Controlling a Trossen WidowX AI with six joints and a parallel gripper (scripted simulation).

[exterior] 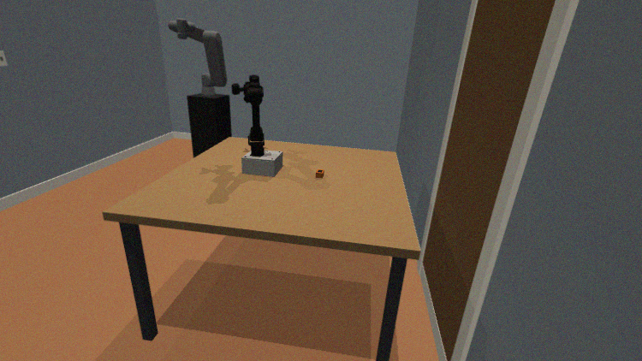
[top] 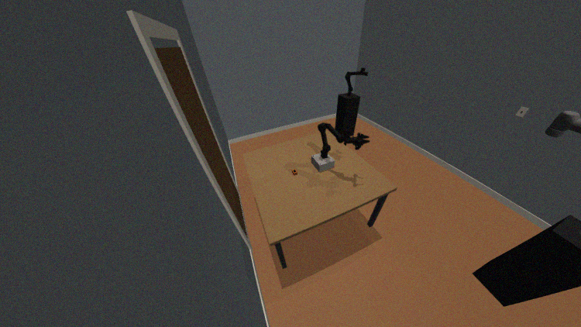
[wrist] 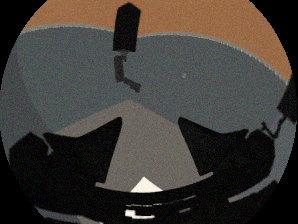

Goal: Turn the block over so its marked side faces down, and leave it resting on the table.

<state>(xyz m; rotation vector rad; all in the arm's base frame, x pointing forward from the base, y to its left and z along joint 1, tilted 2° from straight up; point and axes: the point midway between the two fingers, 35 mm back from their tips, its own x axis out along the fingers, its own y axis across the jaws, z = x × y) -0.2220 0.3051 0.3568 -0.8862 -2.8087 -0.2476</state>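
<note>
The orange block lies 630 mm ahead of my gripper tip, 420 mm below it and 290 mm to the right of it.
</note>
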